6 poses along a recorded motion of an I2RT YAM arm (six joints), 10 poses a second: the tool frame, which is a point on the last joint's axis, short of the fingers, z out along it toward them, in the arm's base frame.
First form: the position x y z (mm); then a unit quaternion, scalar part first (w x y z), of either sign.
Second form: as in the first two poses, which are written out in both.
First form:
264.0, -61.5, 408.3, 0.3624, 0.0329, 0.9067, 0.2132
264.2, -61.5, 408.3, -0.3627, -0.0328, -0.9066, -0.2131
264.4, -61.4, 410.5, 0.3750, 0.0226, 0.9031, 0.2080
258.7, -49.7, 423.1, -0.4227, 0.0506, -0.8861, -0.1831
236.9, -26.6, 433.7, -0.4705, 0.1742, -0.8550, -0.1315
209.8, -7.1, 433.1, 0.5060, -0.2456, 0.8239, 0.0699
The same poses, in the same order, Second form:
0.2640, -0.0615, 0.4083, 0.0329, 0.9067, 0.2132, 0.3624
0.2642, -0.0615, 0.4083, 0.0328, 0.9066, 0.2131, 0.3627
0.2644, -0.0614, 0.4105, 0.0226, 0.9031, 0.2080, 0.3750
0.2587, -0.0497, 0.4231, -0.0506, 0.8861, 0.1831, 0.4227
0.2369, -0.0266, 0.4337, -0.1742, 0.8550, 0.1315, 0.4705
0.2098, -0.0071, 0.4331, -0.2456, 0.8239, 0.0699, 0.5060

